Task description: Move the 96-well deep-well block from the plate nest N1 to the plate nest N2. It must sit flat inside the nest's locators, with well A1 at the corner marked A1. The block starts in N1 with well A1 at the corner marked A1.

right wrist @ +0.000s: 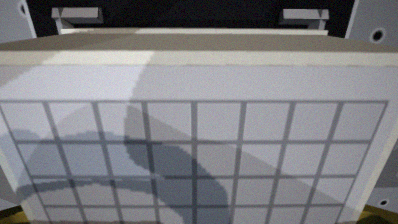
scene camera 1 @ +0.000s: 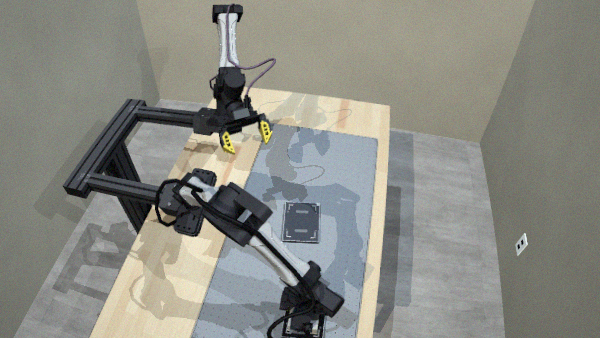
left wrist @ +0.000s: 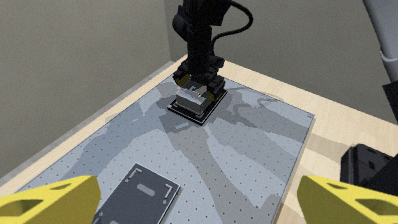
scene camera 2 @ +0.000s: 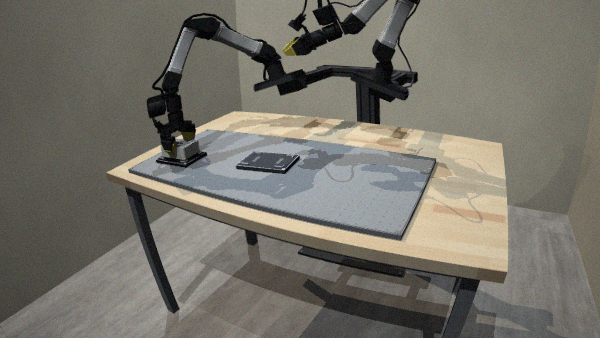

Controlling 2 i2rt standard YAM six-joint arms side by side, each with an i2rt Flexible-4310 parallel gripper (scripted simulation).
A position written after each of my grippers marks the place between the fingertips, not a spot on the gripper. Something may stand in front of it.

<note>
I see my left gripper (scene camera 2: pixel 284 52), my right gripper (scene camera 2: pixel 180 151), a pale deep-well block (right wrist: pixel 105 118) and a nest N2 (scene camera 1: pixel 309 221).
The pale deep-well block shows as well in the left wrist view (left wrist: pixel 193 96). My left gripper is seen too in the left wrist view (left wrist: pixel 199 184). My right gripper is seen too in the left wrist view (left wrist: pixel 198 95).
</note>
